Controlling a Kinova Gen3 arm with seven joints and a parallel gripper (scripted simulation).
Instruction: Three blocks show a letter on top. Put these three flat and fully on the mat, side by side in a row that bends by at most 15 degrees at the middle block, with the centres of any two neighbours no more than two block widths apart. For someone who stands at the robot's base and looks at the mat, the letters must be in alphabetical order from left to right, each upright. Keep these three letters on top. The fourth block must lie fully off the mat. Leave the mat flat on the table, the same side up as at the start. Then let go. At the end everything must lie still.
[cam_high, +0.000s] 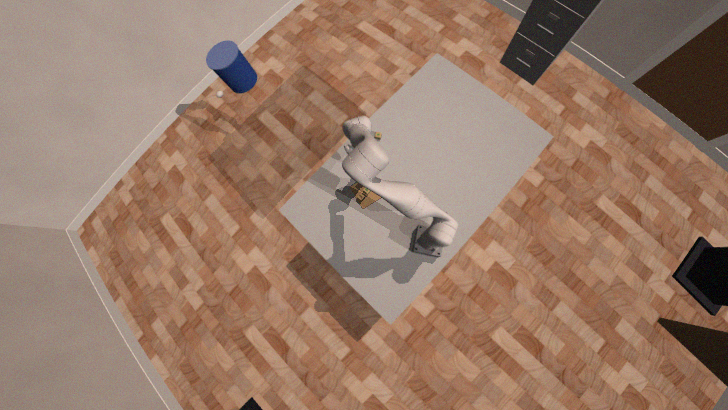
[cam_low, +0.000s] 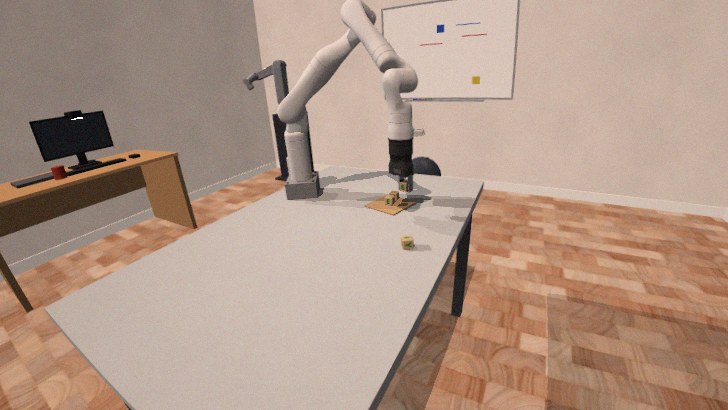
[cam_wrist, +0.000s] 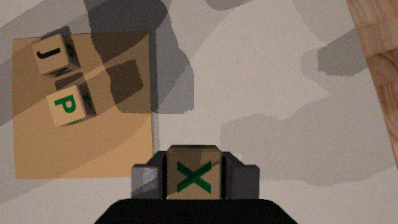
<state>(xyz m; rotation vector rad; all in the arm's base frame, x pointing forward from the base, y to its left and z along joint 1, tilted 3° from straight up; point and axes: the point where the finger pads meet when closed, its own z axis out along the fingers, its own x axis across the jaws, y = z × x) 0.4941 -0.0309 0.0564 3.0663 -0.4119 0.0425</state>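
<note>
The tan mat is 11 cm below my hand, 10 cm behind it and 7 cm to the left of it. From my hand the other things lie so: X block: right at my hand.
</note>
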